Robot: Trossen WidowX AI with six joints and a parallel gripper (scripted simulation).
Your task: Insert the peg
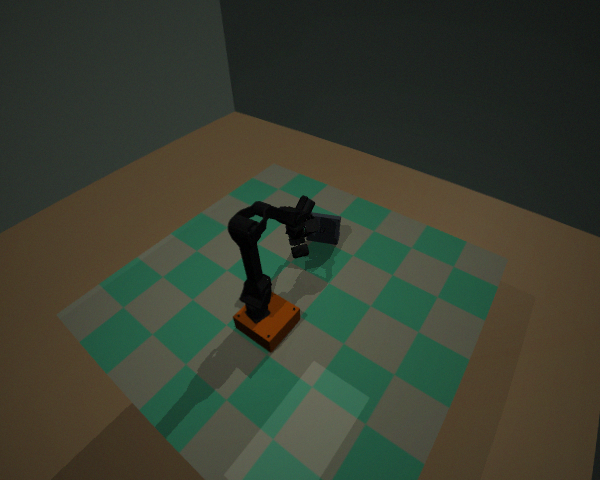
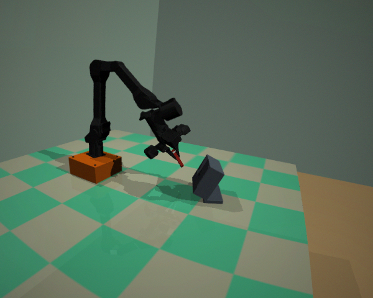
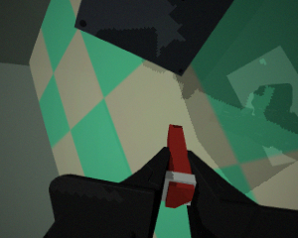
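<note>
Right now my gripper tip is 140 mm short of the sloped panel, 20 mm to the left of it and 20 mm above it. Round my gripper tip: red peg (10 mm to the right, 10 mm above); foot (170 mm ahead, 10 mm to the right, 90 mm below).
</note>
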